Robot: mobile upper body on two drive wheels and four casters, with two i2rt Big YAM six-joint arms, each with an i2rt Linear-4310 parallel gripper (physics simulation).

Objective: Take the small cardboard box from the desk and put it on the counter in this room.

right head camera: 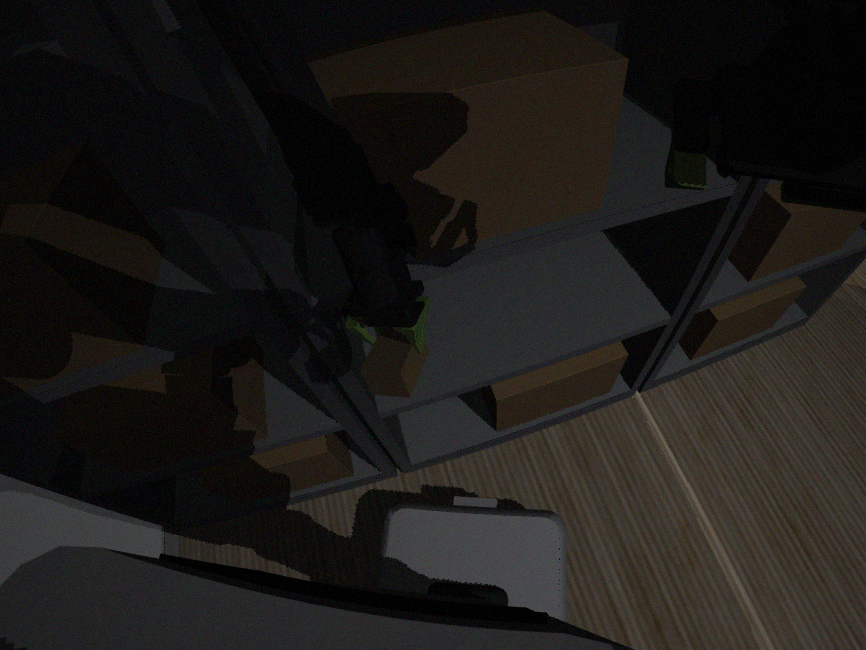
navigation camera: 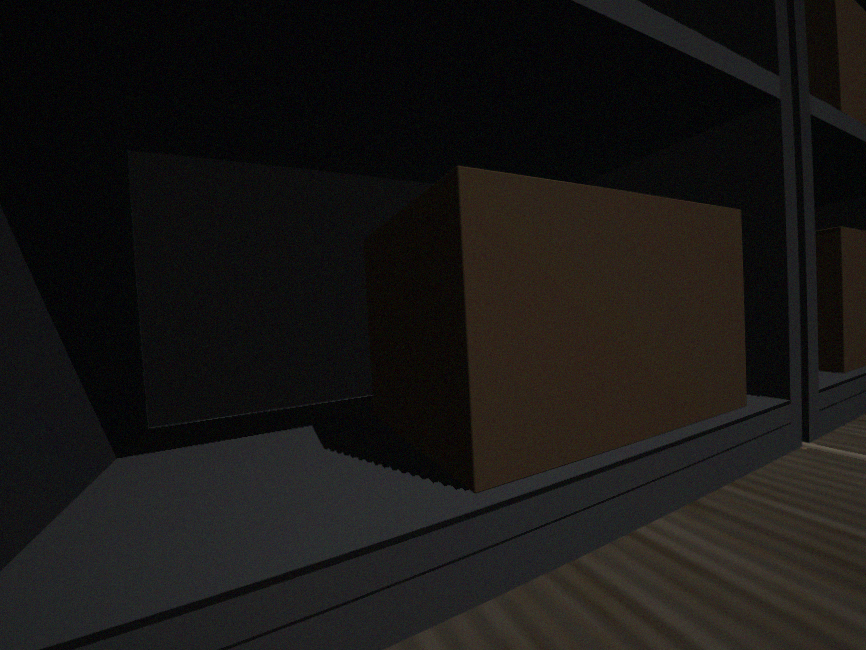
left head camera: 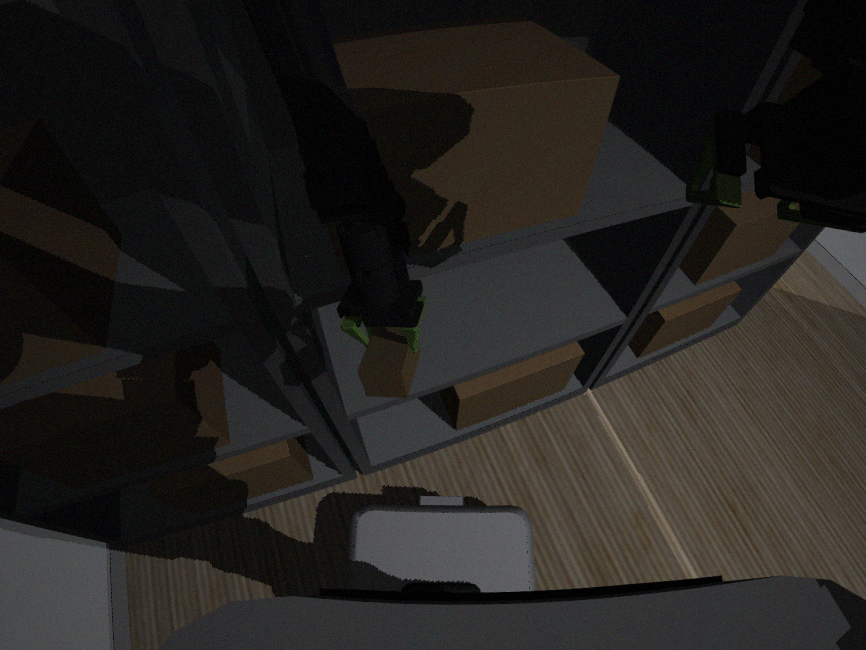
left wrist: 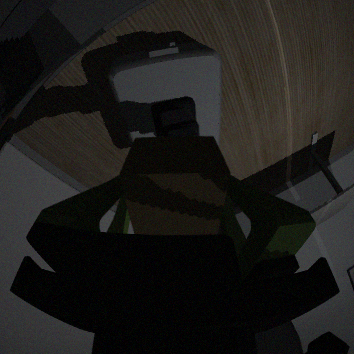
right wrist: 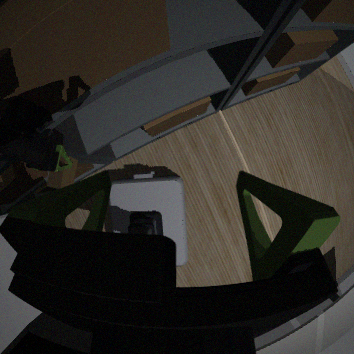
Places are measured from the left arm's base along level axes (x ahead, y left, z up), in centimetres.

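Where they show: left gripper, fingertip midpoint: [right head camera: 402,350] [left head camera: 394,350] [left wrist: 174,177] [right wrist: 63,164]; right gripper, fingertip midpoint: [right head camera: 725,186] [left head camera: 734,202] [right wrist: 173,177].
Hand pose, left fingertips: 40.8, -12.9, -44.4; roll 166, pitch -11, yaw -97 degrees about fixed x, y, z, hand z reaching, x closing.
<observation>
After its pixels a point has its place, as x, y, z.
The small cardboard box [left head camera: 386,367] @(35.6, -12.5, -40.2) [right head camera: 391,367] @(35.5, -13.1, -40.1) [left wrist: 175,200] @(41.7, -12.6, -41.9) [right wrist: 62,178] @(36.9, -14.9, -40.7) is brown and held between the green fingers of my left gripper [left head camera: 384,335] @(40.8, -12.9, -44.4) [right head camera: 391,332] [left wrist: 174,177] @(40.8, -12.9, -44.4), which is shut on it. In the left head camera it appears in front of a grey shelf unit. My right gripper [right wrist: 173,177] @(36.7, -45.2, -12.5) is open and empty; it shows at the upper right of both head views, where its fingers are partly dark. The desk and a counter cannot be made out in these views.
A grey shelf unit [left head camera: 531,244] @(63.6, -35.7, -45.1) [navigation camera: 790,279] @(79.3, -75.7, -116.7) stands close in front. A large cardboard box [left head camera: 538,153] @(65.1, -34.0, -27.0) [right head camera: 545,146] @(65.0, -33.9, -26.9) sits on its upper shelf, and a lower box [left head camera: 517,386] @(69.3, -44.7, -113.1) [navigation camera: 601,314] @(67.6, -40.4, -119.8) on the bottom shelf. The robot's pale base [left head camera: 447,545] @(20.9, -22.4, -115.3) is near the shelf unit.
</observation>
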